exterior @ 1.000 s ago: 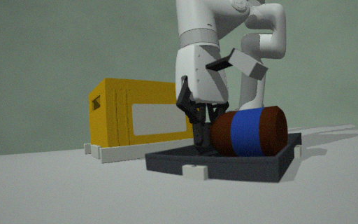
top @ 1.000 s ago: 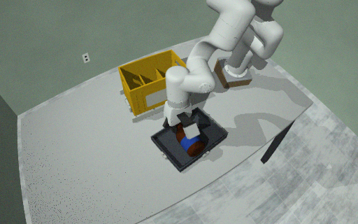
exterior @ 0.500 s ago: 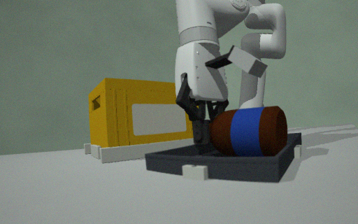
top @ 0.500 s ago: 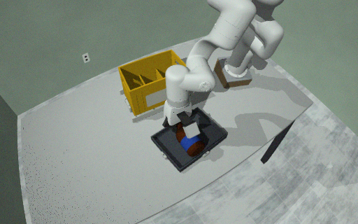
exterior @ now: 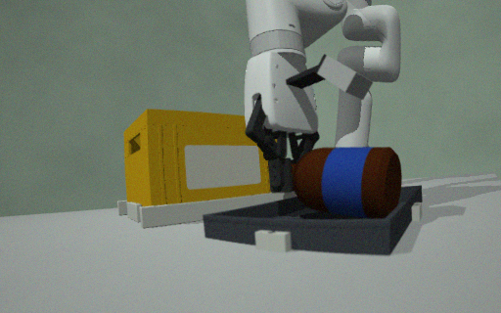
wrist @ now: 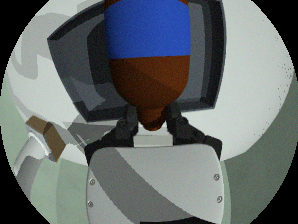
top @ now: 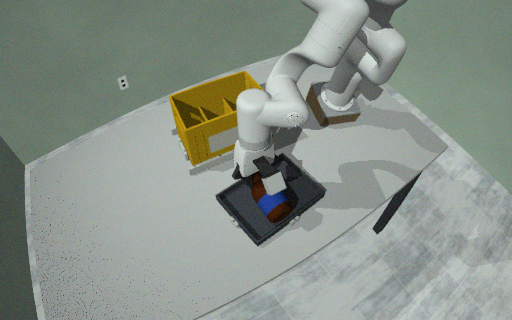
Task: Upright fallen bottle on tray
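Right now my hand is 5 cm to the right of the brown bottle and 1 cm above it. The rest, counted from my hand: dark grey tray 5 cm to the left, 5 cm below, 2 cm behind; yellow crate 24 cm to the right, 2 cm above, 1 cm behind.
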